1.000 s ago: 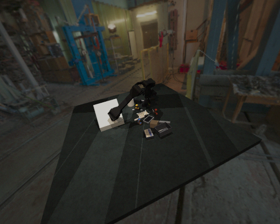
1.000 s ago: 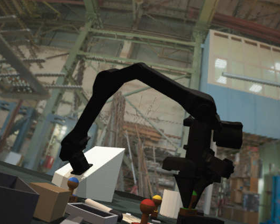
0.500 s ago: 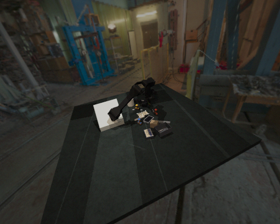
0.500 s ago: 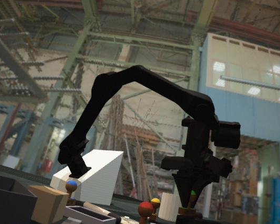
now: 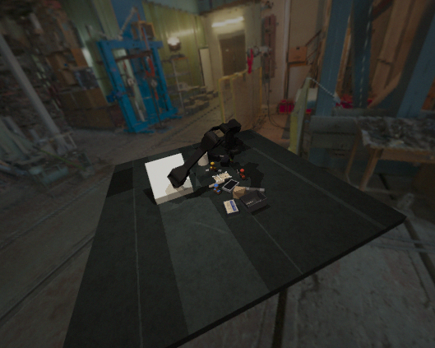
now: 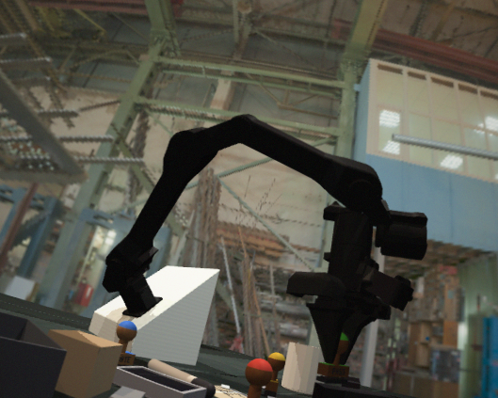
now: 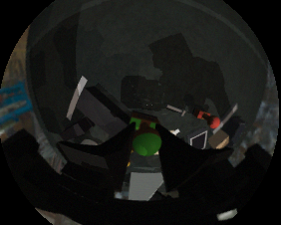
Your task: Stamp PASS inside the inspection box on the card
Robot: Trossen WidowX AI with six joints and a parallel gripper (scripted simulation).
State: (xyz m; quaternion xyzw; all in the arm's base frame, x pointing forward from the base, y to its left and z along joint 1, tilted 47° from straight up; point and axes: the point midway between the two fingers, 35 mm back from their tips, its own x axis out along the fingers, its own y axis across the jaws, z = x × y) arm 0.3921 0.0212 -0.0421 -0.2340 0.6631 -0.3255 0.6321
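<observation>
Right now the dark ink pad is 12 cm behind my gripper tip, 18 cm to the right of it and 7 cm below it. From my gripper tip the other things lie so: yellow-topped stamp 12 cm behind, 5 cm to the left, 5 cm below; cream card 11 cm behind, 5 cm to the right, 7 cm below; green-knobbed stamp right at my gripper tip.
</observation>
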